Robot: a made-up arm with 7 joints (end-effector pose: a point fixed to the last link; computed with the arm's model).
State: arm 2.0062 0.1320 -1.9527 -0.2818 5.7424 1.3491 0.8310
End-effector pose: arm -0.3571 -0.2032 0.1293 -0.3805 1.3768 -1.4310
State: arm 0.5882 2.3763 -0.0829 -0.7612 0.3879 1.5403 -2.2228
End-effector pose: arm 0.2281 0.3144 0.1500 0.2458 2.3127 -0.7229
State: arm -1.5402 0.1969 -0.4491 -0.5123 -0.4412 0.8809 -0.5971
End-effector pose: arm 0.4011 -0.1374 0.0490 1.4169 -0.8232 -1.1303
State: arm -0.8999 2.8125 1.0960 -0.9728 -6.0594 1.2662 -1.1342
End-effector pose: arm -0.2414 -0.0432 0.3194 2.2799 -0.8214 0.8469
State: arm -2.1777 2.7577 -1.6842 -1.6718 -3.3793 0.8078 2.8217
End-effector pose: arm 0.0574 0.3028 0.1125 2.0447 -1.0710 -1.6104
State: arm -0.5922 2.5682 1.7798 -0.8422 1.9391 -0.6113 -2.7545
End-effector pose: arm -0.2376 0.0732 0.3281 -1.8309 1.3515 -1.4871
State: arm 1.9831 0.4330 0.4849 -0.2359 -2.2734 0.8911 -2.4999
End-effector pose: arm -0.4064 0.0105 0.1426 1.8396 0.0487 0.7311
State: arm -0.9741 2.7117 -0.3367 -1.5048 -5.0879 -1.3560 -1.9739
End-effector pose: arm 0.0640 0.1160 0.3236 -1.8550 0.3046 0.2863
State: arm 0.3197 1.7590 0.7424 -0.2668 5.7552 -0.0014 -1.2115
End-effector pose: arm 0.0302 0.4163 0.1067 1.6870 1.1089 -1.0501
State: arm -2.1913 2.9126 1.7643 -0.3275 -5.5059 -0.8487 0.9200
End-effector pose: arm -0.3125 0.2444 -0.1668 0.1160 0.1820 0.3564
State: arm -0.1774 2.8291 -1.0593 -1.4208 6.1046 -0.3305 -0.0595
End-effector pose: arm 0.1189 0.2871 0.1812 1.2971 0.6135 -1.8216
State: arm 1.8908 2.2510 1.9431 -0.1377 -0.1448 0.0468 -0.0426
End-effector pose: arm 0.1555 0.3895 0.0967 1.8211 -0.1529 -0.4727
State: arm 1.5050 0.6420 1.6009 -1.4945 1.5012 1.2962 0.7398
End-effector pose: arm -0.1379 0.3036 0.1095 0.3284 -0.7256 1.9943
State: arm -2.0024 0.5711 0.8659 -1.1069 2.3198 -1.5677 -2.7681
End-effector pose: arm 0.1814 0.1421 0.3168 -0.1590 -1.3439 1.1612
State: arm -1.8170 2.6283 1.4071 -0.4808 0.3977 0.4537 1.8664
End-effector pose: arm -0.3447 0.2523 0.0192 1.3769 1.2106 0.0948
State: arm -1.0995 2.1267 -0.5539 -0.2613 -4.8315 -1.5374 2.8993
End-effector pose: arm -0.0314 0.3750 0.2098 -2.0118 -2.1638 -0.9947
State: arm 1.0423 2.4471 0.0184 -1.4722 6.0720 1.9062 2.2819
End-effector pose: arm 0.2390 0.2433 -0.0933 1.8076 -1.8846 0.0998
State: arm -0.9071 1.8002 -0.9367 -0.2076 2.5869 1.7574 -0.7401
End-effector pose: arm 0.0820 0.4074 0.1136 -0.4218 -0.7752 0.2872
